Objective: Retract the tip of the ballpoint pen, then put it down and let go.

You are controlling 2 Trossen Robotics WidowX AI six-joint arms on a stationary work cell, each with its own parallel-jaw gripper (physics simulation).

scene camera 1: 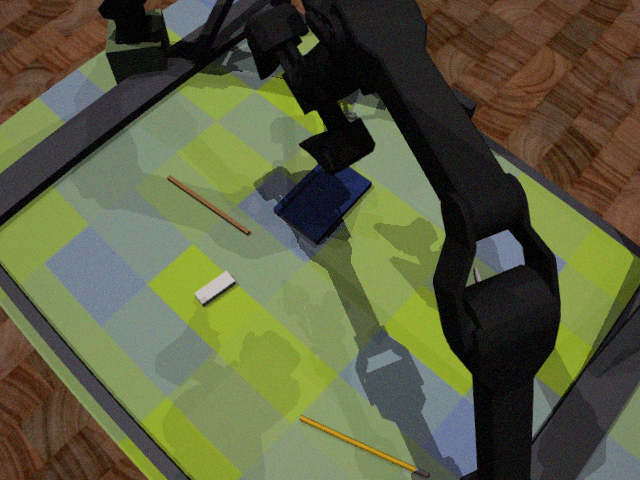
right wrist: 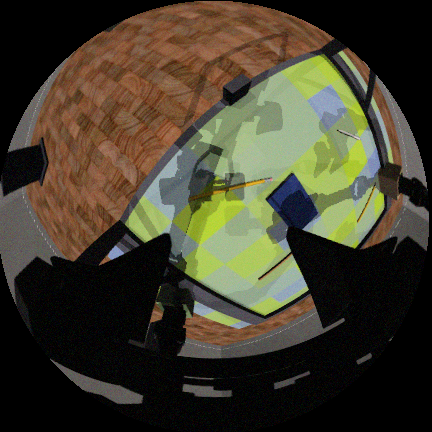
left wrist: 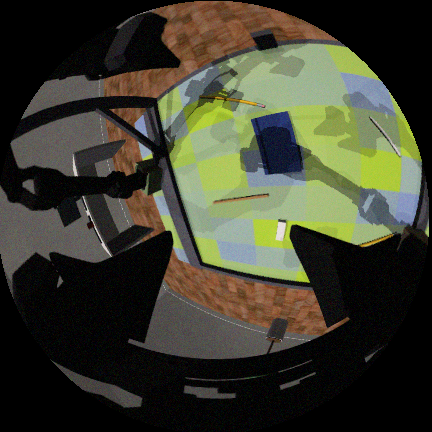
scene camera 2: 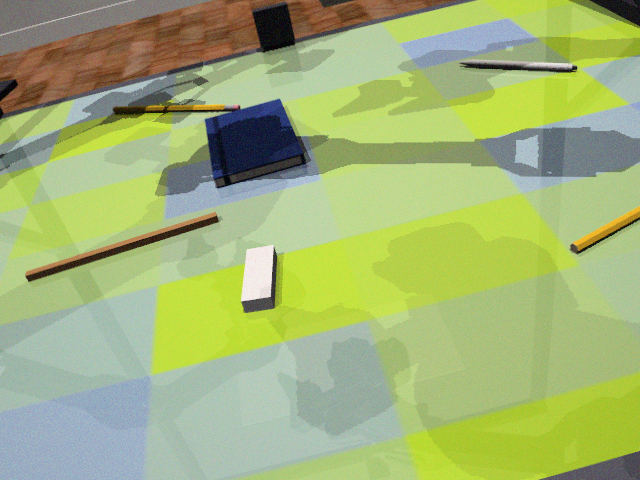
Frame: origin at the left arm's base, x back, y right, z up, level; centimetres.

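Where they show: left gripper, fingertip midpoint: (scene camera 1: 283, 110) (left wrist: 233, 233); right gripper, fingertip midpoint: (right wrist: 230, 236) (left wrist: 159, 65); left arm's base, link origin: (right wrist: 399, 183); right arm's base, link origin: (scene camera 1: 133, 30) (right wrist: 174, 310) (left wrist: 140, 178).
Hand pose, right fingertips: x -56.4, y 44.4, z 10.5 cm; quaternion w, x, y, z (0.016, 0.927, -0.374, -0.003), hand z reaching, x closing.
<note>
Each offset is from my right fingertips to the top centre of the thing.
The ballpoint pen @[dz -20.0, dx +40.1, dy -15.5 cm] (scene camera 2: 519, 65) (left wrist: 385, 136) (right wrist: 349, 134), light at one end and darker grey toward its pointed end, lies on the checkered table top. In scene camera 2 it is at the upper right, pointed end left, dark button end right. In scene camera 1 the left arm covers most of it. Whether its tip is out is too small to tell. My left gripper (scene camera 1: 283, 111) (left wrist: 233, 233) is open and empty, above the table near the blue notebook, well away from the pen. My right gripper (right wrist: 230, 236) is open and empty, also far from the pen.
A blue notebook @[dz -19.8, dx +9.3, dy -16.9 cm] (scene camera 1: 317, 211) (scene camera 2: 253, 139) lies mid-table. Around it are a white eraser block @[dz -19.8, dx +7.3, dy -39.7 cm] (scene camera 1: 215, 287) (scene camera 2: 258, 276), a brown stick @[dz -20.3, dx -4.1, dy -29.9 cm] (scene camera 1: 209, 205) (scene camera 2: 121, 246), a yellow pencil @[dz -20.3, dx +38.6, dy -43.4 cm] (scene camera 1: 361, 443) and a second pencil @[dz -20.3, dx +0.8, dy -2.4 cm] (scene camera 2: 191, 108) (right wrist: 250, 183). Dark frame rails edge the table.
</note>
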